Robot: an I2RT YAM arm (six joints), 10 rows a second.
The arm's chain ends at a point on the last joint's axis. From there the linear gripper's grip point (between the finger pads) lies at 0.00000 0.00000 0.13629 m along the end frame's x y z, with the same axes.
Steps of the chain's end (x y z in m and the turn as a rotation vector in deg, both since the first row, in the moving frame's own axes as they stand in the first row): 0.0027, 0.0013, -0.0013, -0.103, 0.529, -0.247; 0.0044, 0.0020, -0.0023, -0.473, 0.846, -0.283; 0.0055, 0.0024, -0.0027, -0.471, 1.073, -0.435; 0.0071, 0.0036, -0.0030, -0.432, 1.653, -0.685; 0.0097, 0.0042, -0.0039, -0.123, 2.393, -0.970; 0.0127, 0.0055, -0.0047, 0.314, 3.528, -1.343; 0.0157, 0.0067, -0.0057, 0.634, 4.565, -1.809; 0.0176, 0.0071, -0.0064, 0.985, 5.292, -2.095; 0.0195, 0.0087, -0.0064, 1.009, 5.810, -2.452
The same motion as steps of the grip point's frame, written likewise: 0.0040, 0.0015, -0.0013, -0.103, 0.529, -0.247; 0.0064, 0.0031, -0.0023, -0.473, 0.846, -0.283; 0.0081, 0.0035, -0.0027, -0.471, 1.073, -0.435; 0.0110, 0.0046, -0.0031, -0.432, 1.653, -0.685; 0.0154, 0.0044, -0.0040, -0.123, 2.393, -0.970; 0.0211, 0.0047, -0.0050, 0.314, 3.528, -1.343; 0.0265, 0.0050, -0.0061, 0.634, 4.565, -1.809; 0.0301, 0.0045, -0.0070, 0.985, 5.292, -2.095; 0.0332, 0.0060, -0.0071, 1.009, 5.810, -2.452
